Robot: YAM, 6 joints.
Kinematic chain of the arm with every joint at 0, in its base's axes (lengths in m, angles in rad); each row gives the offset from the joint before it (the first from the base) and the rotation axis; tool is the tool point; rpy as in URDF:
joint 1: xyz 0 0 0.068 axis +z
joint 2: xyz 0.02 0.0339 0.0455 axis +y
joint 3: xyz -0.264 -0.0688 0 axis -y
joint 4: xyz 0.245 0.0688 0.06 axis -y
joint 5: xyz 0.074 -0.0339 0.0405 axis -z
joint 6: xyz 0.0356 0 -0.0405 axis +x
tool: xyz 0 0 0 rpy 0 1.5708 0
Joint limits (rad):
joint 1: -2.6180..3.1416
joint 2: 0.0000..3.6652
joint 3: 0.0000..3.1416
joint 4: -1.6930..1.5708
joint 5: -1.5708..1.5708
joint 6: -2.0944..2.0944
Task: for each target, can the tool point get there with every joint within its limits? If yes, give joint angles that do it. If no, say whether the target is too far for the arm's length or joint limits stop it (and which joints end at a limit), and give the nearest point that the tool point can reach.
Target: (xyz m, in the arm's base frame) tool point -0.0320 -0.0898 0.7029
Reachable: yes | joints 1.3565 1.1241 2.3161 0.7143 -0.3500 -1.1039
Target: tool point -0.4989 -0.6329 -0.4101
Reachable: no: too far | nearest point -0.3372 -0.4278 -0.2265 | short by 0.319 m
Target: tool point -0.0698 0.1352 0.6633
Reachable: yes | joints 1.9963 1.4245 2.4641 -0.5928 -0.2203 0.9896
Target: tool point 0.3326 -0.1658 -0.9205
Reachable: no: too far | nearest point 0.2663 -0.1327 -0.3770 | short by 0.549 m
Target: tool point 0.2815 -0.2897 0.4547
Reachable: yes | joints -0.8782 1.9503 2.3124 -0.9095 -1.0975 -0.3005
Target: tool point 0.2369 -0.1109 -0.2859
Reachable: yes | joints -0.3728 3.3682 1.7063 -0.4436 0.4969 1.5802
